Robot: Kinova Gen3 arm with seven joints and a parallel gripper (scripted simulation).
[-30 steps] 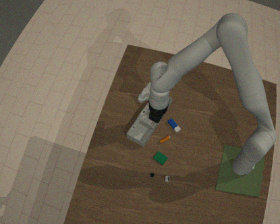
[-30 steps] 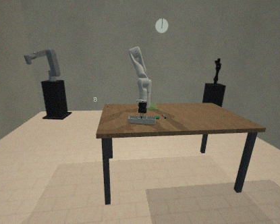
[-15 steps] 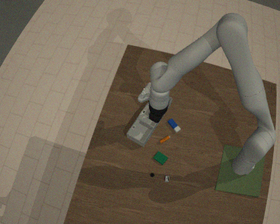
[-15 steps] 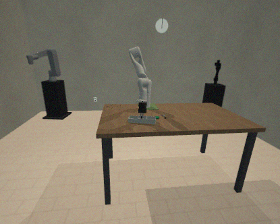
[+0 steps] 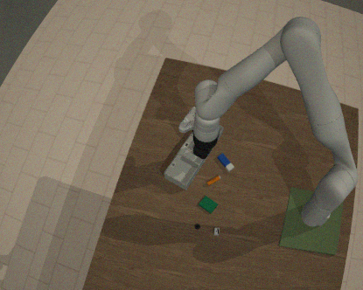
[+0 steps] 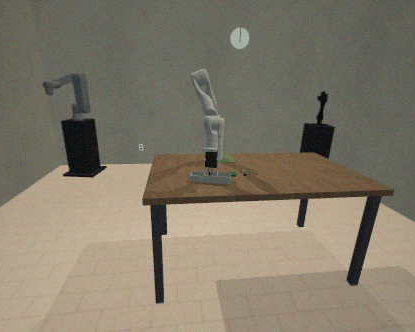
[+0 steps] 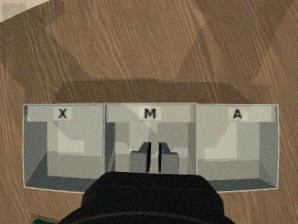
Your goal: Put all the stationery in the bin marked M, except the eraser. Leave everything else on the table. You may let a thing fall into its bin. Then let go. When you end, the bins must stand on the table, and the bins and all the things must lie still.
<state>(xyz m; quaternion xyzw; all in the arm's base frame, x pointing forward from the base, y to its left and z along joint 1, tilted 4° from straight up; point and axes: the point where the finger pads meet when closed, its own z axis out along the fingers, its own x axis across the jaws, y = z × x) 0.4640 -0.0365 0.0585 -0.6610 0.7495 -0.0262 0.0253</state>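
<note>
My hand is 1 cm short of the bin and 1 cm above it. Round my hand: orange stick-like thing (9 cm behind, 6 cm to the left, 3 cm below); white eraser (11 cm behind, 1 cm to the right, 3 cm below); green notepad (11 cm behind, 15 cm to the left, 3 cm below).
</note>
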